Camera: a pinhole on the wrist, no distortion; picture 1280 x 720 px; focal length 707.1 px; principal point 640.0 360.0 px. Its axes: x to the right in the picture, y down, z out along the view. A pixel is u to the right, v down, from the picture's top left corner.
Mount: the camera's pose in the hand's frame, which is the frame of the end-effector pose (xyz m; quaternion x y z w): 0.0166 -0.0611 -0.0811 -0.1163 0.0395 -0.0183 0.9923
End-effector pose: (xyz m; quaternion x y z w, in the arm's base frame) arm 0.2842 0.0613 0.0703 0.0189 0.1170 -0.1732 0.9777
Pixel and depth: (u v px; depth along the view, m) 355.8 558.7 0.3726
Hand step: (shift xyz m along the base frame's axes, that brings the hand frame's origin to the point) 0.0147 0.1373 0.2824
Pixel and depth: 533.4 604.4 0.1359
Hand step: 0.0228 0.0096 0.0380
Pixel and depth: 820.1 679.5 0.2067
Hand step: 0.1274 0.0333 0.0700
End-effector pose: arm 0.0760 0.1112 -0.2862 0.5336 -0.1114 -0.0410 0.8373
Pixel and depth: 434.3 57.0 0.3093
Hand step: -0.1029 -0.2662 -0.0071
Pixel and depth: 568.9 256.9 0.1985
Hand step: -0.0134 -0.1264 0.0116
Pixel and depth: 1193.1 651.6 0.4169
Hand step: 0.3008 -0.2208 0.3281
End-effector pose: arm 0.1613 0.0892 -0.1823 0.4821 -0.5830 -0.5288 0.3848
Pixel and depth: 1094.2 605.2 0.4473
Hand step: -0.3932 -0.2652 0.1132
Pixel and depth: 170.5 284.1 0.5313
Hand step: -0.3873 0.3992 -0.0295
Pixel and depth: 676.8 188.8 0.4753
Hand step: -0.3964 0.0259 -0.1276
